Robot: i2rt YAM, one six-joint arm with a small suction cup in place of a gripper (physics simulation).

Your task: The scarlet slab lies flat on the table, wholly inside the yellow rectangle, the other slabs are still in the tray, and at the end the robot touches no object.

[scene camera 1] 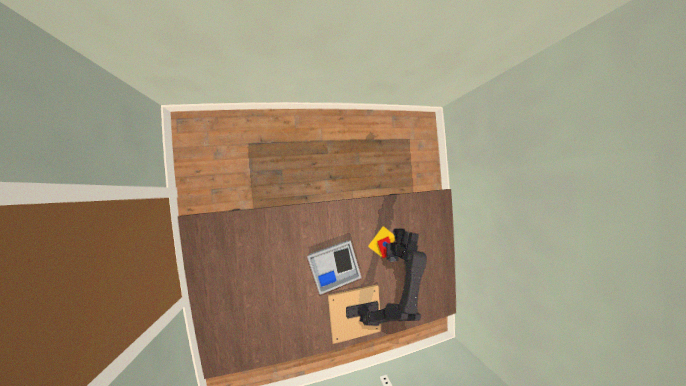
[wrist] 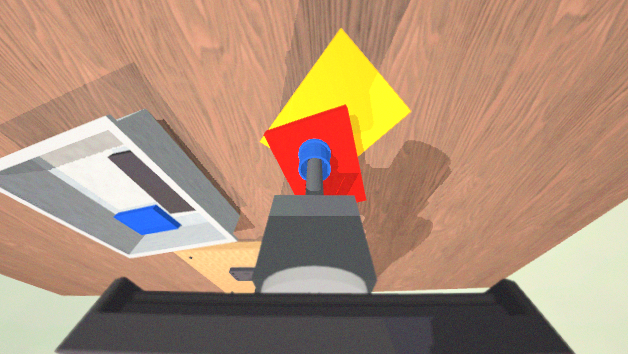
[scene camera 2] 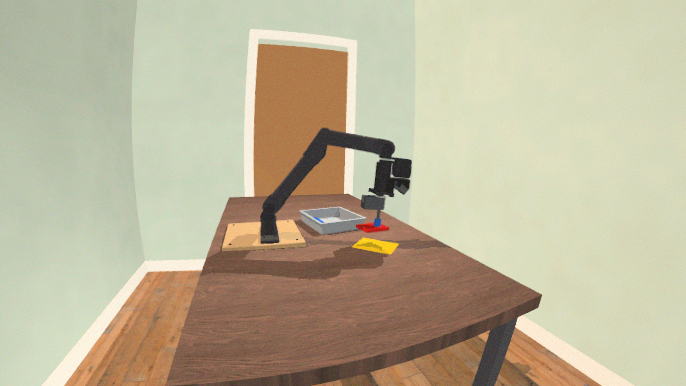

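Seen in the pictures: hand at its tool point: (scene camera 1: 384, 243) (wrist: 314, 148) (scene camera 2: 376, 228); arm's base at its link origin: (scene camera 1: 362, 309) (scene camera 2: 269, 234).
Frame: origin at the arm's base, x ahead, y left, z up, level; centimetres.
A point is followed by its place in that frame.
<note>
The scarlet slab (scene camera 1: 382, 242) {x 40.7, y -11.6, z 5.6 cm} (scene camera 2: 367, 228) {x 34.4, y -16.5, z 5.9 cm} (wrist: 305, 127) {x 42.1, y -12.4, z 5.5 cm} hangs roughly level on the blue suction cup of my gripper (scene camera 1: 385, 244) {x 39.6, y -13.0, z 4.6 cm} (scene camera 2: 377, 223) (wrist: 314, 159) {x 39.6, y -13.0, z 4.6 cm}. It is held above the table, with a gap under it in scene camera 2. The yellow rectangle (scene camera 1: 383, 233) {x 43.9, y -15.8, z -1.6 cm} (scene camera 2: 385, 246) {x 42.0, y -17.0, z -1.6 cm} (wrist: 330, 85) {x 43.7, y -14.9, z -1.6 cm} lies flat on the table. In the wrist view the slab overlaps its near part and hides it, turned at an angle to it. The grey tray (scene camera 1: 355, 261) {x 31.1, y 3.9, z 3.2 cm} (scene camera 2: 322, 228) {x 22.0, y 2.0, z 1.0 cm} (wrist: 182, 167) {x 34.8, y 5.0, z 0.3 cm} holds a blue slab (scene camera 1: 327, 278) {x 22.0, y 19.6, z -0.4 cm} (scene camera 2: 318, 220) {x 24.1, y 20.2, z -0.8 cm} (wrist: 146, 219) {x 22.8, y 18.8, z -0.4 cm} and a black slab (scene camera 1: 343, 260) {x 31.2, y 9.9, z -0.4 cm} (wrist: 150, 181) {x 31.9, y 12.0, z -0.4 cm}.
The arm's base stands on a light wooden board (scene camera 1: 342, 331) {x -11.7, y 12.6, z -0.3 cm} (scene camera 2: 240, 237) {x -11.5, y -1.6, z -0.2 cm} (wrist: 215, 260) {x 7.3, y 11.8, z 0.1 cm} beside the tray. The tray stands to the left of the yellow rectangle in scene camera 1. The table's edge (scene camera 2: 517, 305) {x 56.9, y -67.4, z -1.7 cm} runs beyond the rectangle. The arm casts shadows across the table.
</note>
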